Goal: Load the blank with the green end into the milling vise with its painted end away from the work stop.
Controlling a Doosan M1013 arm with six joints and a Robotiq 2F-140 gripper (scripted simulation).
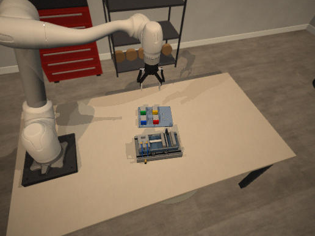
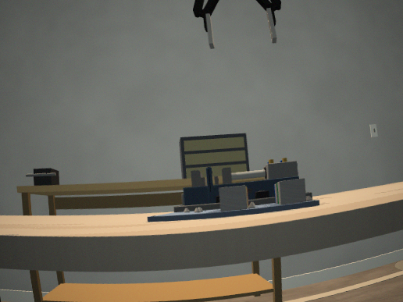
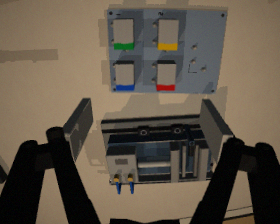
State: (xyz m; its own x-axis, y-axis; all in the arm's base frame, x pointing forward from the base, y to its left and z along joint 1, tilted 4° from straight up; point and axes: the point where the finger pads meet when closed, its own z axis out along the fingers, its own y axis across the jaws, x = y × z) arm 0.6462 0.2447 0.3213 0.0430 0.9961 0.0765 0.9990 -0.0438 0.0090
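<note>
The green-ended blank lies 290 mm below my hand, 50 mm to the left of it and 50 mm behind it. Round my hand: red-ended blank (290 mm below, 50 mm to the right, 40 mm ahead); blue-ended blank (290 mm below, 50 mm behind, 40 mm to the right); yellow-ended blank (290 mm below, 50 mm ahead, 40 mm to the left).
</note>
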